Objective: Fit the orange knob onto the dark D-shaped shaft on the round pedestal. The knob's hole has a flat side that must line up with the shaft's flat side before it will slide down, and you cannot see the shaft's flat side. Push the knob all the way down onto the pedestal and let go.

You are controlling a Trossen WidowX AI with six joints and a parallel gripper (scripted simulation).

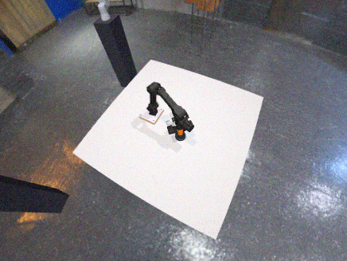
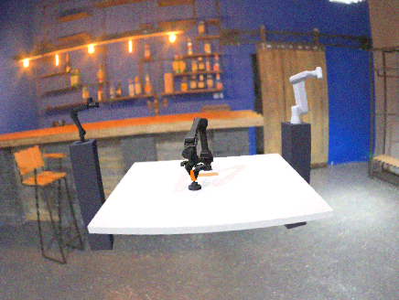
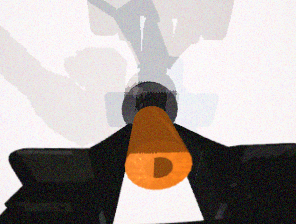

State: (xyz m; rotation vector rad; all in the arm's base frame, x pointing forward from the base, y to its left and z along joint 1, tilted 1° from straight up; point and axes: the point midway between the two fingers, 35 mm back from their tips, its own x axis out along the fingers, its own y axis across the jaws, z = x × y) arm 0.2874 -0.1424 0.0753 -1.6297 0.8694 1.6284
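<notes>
The round pedestal is 4 cm below my gripper tip. Also, from my gripper tip: orange knob: 2 cm above.
</notes>
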